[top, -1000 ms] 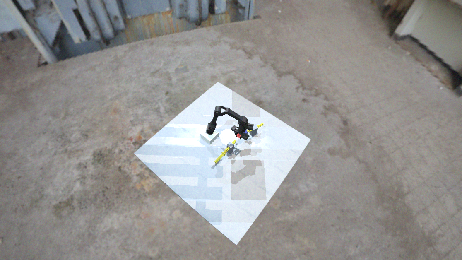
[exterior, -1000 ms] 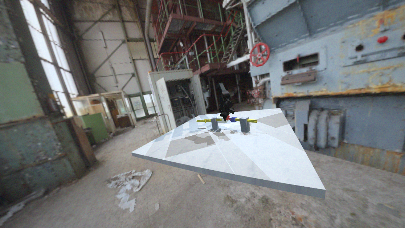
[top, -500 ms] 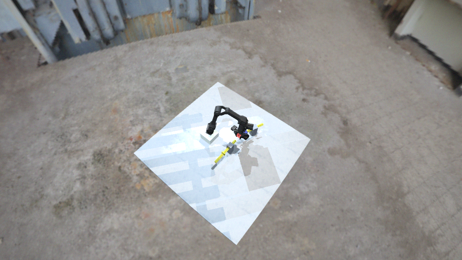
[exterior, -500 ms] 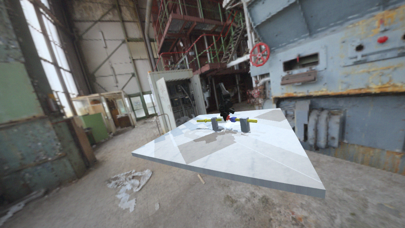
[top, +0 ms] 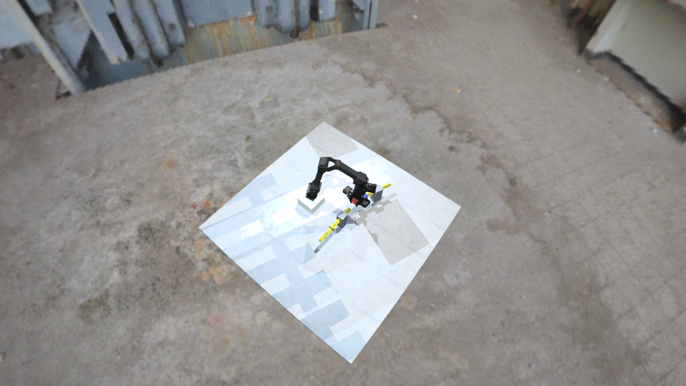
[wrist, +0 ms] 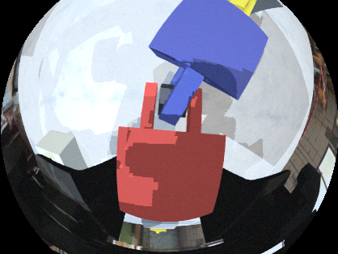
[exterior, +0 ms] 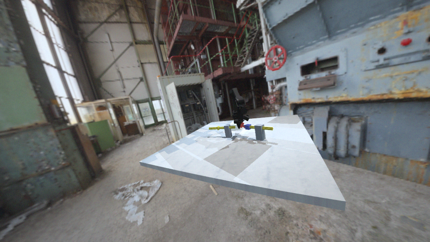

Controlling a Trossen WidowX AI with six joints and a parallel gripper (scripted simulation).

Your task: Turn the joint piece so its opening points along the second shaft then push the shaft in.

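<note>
My gripper tip is 2 cm to the right of the red joint piece and 3 cm below it.
</note>
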